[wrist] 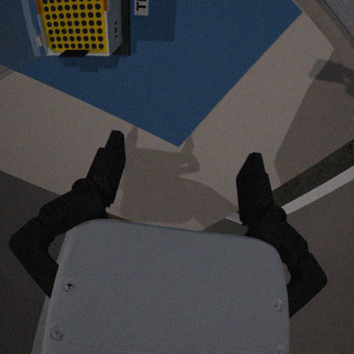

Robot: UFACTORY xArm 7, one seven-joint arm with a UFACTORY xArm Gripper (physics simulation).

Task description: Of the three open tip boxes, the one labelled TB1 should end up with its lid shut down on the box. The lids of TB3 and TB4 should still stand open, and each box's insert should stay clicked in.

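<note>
The TB1 tip box (116, 30) shows in part at the upper left of the wrist view, cut off by the top edge, with its yellow perforated insert (76, 30) seated in it. Its clear lid (17, 25) stands open on the left side of the box, joined at a hinge. A white label (141, 6), partly cut off, lies right of the box. My gripper (184, 154) is open with nothing between its fingers, below and to the right of the box and apart from it. TB3 and TB4 do not show in this view.
The box stands on a blue mat (165, 100) on a beige table (30, 107). The gripper's shadow falls on the table near the mat's corner. A grey object (342, 12) shows at the top right corner. A dark beam with a white edge (320, 186) runs along the right.
</note>
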